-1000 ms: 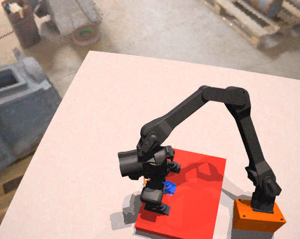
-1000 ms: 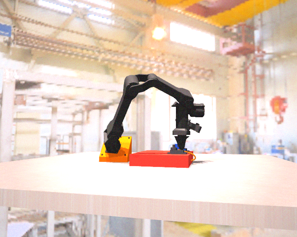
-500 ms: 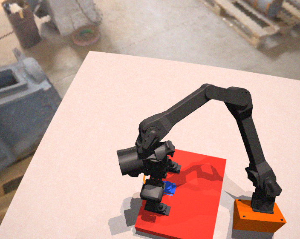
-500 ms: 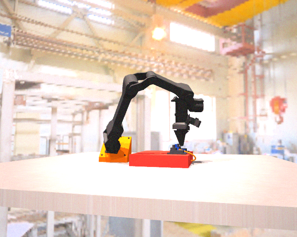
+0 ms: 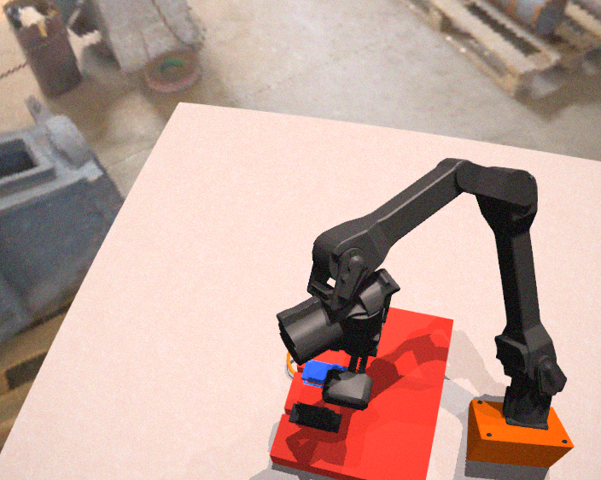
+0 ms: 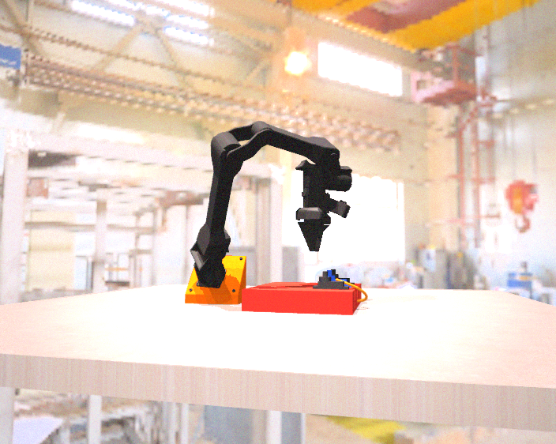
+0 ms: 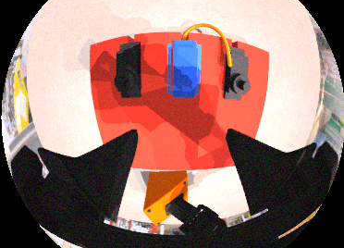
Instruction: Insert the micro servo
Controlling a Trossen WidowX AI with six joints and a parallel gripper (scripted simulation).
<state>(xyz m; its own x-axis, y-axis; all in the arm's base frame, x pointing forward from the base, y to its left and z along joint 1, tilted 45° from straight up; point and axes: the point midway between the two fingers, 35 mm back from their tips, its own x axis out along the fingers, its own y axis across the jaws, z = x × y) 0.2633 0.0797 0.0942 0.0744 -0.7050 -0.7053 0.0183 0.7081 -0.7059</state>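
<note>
My gripper tip is 110 mm above the red deck and 60 mm past it.
</note>
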